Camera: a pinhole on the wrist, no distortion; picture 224 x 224 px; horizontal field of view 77.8 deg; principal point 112.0 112.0 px. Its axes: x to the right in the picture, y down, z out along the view. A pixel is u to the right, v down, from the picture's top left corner.
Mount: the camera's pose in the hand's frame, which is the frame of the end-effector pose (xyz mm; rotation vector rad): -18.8 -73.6 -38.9 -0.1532 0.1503 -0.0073
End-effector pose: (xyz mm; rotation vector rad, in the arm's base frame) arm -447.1 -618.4 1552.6 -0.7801 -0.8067 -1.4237
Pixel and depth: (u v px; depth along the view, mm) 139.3 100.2 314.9
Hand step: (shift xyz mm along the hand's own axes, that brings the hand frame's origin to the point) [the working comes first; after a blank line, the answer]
In the camera's frame: 61.9 -26.8 314.9

89.7 -53.5 263.7
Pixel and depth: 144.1 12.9 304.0
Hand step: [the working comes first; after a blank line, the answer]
In the camera's frame: 70.3 -217.0 304.0

97.1 -243.4 280.8
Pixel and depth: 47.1 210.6 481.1
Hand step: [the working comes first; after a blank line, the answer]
In the camera's frame: -224.9 341.8 481.1

-170.6 341.2 412.4
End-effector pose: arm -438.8 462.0 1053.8 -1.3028 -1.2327 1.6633
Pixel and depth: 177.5 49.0 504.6
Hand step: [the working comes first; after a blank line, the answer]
In the camera's frame: 238.1 -229.0 504.6

293.1 -228.0 453.7
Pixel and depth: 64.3 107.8 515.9
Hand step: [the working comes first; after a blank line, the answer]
In the camera's frame: -177.3 -15.6 515.9

-116.8 -7.6 493.9
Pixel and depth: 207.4 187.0 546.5
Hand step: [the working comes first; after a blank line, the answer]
In the camera's frame: 375.6 295.3 546.5

433.1 294.0 394.2
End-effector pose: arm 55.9 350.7 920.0 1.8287 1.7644 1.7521
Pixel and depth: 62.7 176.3 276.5
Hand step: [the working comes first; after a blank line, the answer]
In the camera's frame: -98.2 128.1 276.5

-75.0 96.7 226.3
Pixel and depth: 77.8 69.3 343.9
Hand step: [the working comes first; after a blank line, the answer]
In the camera's frame: -84.7 -105.8 343.9

-50.6 -124.5 325.8
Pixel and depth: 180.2 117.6 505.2
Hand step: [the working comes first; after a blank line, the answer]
In the camera's frame: 248.2 20.4 505.2

302.2 18.4 414.7
